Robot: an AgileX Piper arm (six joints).
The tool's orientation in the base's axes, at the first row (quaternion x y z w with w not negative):
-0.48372, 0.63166, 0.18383, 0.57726
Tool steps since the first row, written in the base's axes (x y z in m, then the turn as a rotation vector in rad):
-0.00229, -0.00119, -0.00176, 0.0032, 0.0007, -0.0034
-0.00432, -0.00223, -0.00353, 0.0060, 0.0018, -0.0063
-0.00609, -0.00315, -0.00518, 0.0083, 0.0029, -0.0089
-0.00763, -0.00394, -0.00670, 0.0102, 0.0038, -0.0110
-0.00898, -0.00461, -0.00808, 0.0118, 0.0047, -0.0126
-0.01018, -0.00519, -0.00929, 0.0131, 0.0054, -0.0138
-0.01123, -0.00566, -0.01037, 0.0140, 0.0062, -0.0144
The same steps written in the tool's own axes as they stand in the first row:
0.00176, 0.00191, -0.00174, 0.0032, -0.0012, 0.0032
0.00351, 0.00367, -0.00321, 0.0058, -0.0020, 0.0064
0.00514, 0.00524, -0.00447, 0.0080, -0.0026, 0.0092
0.00662, 0.00664, -0.00554, 0.0098, -0.0030, 0.0116
0.00796, 0.00789, -0.00645, 0.0111, -0.0034, 0.0136
0.00913, 0.00900, -0.00725, 0.0121, -0.0038, 0.0152
0.01015, 0.01000, -0.00791, 0.0125, -0.0039, 0.0165

